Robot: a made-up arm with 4 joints.
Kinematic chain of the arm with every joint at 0, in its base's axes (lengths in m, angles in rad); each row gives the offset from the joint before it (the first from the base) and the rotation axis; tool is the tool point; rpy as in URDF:
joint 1: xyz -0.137 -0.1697 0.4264 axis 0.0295 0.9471 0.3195
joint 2: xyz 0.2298 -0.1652 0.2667 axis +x
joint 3: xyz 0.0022 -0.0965 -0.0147 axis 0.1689 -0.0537 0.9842
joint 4: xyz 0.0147 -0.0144 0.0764 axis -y
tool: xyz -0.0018 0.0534 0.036 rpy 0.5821 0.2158 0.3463
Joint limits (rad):
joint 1: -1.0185..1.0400
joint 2: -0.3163..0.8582
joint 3: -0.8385..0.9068
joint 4: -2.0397..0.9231
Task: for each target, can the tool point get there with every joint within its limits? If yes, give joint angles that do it. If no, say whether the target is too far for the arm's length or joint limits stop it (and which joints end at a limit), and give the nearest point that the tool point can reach.
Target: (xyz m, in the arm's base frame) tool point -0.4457 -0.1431 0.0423
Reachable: no: joint limits stop it (at a limit: joint 1, joint 2, joint 3, joint 4) | nearest point -0.3163 -0.4571 0.6904 | short by 0.732 m
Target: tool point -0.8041 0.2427 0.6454
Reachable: no: too far | nearest point -0.3951 -0.3576 0.7922 | short by 0.741 m
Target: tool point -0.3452 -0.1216 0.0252
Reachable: no: joint limits stop it (at a limit: joint 1, joint 2, joint 3, joint 4) | nearest point 0.2627 -0.3040 0.2602 | short by 0.677 m
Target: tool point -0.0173 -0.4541 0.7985
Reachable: yes | joints -0.3687 0.6702 0.0065 -0.8054
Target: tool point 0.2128 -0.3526 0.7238
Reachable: yes | joints 0.2471 -0.1697 0.1522 -0.5122
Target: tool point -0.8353 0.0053 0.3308
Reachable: no: too far | nearest point -0.3998 -0.3721 0.7726 | short by 0.726 m
